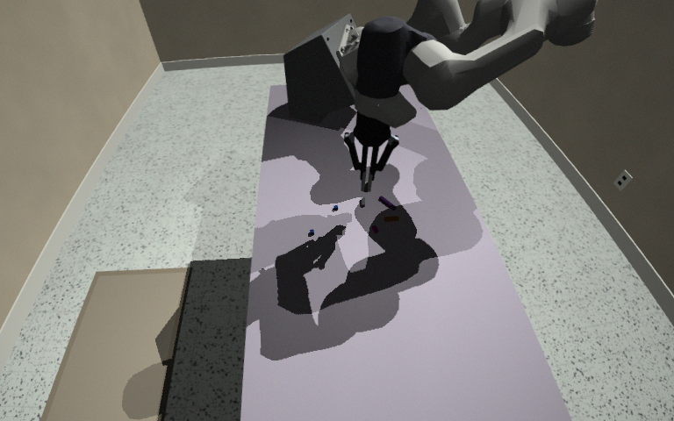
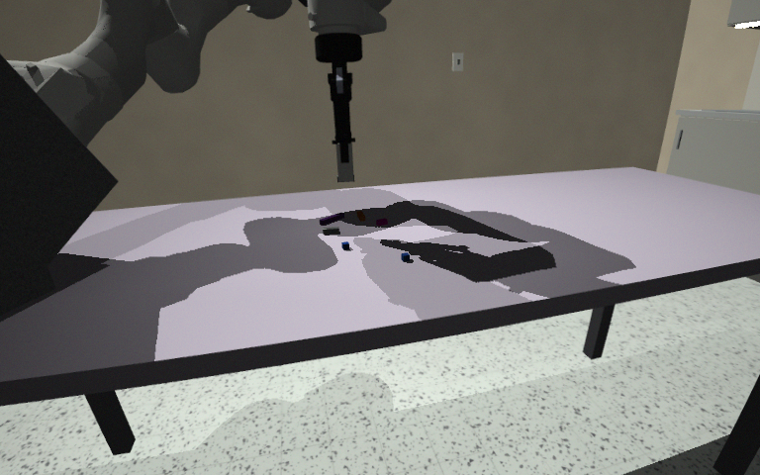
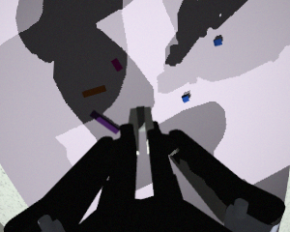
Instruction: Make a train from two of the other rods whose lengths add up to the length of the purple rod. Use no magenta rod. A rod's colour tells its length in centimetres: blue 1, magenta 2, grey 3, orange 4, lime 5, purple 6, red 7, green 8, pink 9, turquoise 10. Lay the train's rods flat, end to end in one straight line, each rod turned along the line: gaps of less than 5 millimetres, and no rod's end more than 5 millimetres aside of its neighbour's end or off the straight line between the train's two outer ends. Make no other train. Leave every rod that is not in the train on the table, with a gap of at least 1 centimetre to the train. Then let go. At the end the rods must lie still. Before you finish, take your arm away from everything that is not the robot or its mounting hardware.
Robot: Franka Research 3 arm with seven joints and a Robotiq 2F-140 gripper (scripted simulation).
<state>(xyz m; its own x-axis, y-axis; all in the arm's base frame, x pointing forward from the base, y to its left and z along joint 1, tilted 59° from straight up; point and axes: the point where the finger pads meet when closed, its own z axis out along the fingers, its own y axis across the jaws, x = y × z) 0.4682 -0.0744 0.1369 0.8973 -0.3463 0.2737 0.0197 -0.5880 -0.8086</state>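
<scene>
My hand is 130 mm above the magenta rod, 60 mm short of it and 40 mm to the right of it. The rest, counted from my hand: purple rod 130 mm below, 70 mm to the left, 40 mm behind; orange rod 130 mm below, 80 mm to the left, 20 mm ahead.
</scene>
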